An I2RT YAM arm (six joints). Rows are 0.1 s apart.
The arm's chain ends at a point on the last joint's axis. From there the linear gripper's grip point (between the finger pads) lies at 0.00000 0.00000 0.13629 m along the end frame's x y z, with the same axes.
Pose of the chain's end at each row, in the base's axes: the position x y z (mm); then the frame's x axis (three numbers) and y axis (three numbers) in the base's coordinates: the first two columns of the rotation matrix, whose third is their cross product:
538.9 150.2 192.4 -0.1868 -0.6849 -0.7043 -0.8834 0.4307 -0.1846
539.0 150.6 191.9 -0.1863 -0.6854 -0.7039 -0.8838 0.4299 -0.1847
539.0 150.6 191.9 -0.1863 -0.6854 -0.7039 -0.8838 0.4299 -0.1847
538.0 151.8 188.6 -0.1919 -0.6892 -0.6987 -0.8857 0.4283 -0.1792
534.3 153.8 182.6 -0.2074 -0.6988 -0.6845 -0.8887 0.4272 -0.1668
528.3 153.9 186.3 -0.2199 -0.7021 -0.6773 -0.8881 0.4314 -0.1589
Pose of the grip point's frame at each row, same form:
597.5 230.3 99.0 -0.1868 -0.6849 -0.7043 -0.8834 0.4307 -0.1846
597.5 230.7 98.4 -0.1863 -0.6854 -0.7039 -0.8838 0.4299 -0.1847
597.5 230.7 98.4 -0.1863 -0.6854 -0.7039 -0.8838 0.4299 -0.1847
595.6 231.5 94.2 -0.1919 -0.6892 -0.6987 -0.8857 0.4283 -0.1792
590.0 232.0 85.9 -0.2074 -0.6988 -0.6845 -0.8887 0.4272 -0.1668
583.3 231.1 88.4 -0.2199 -0.7021 -0.6773 -0.8881 0.4314 -0.1589

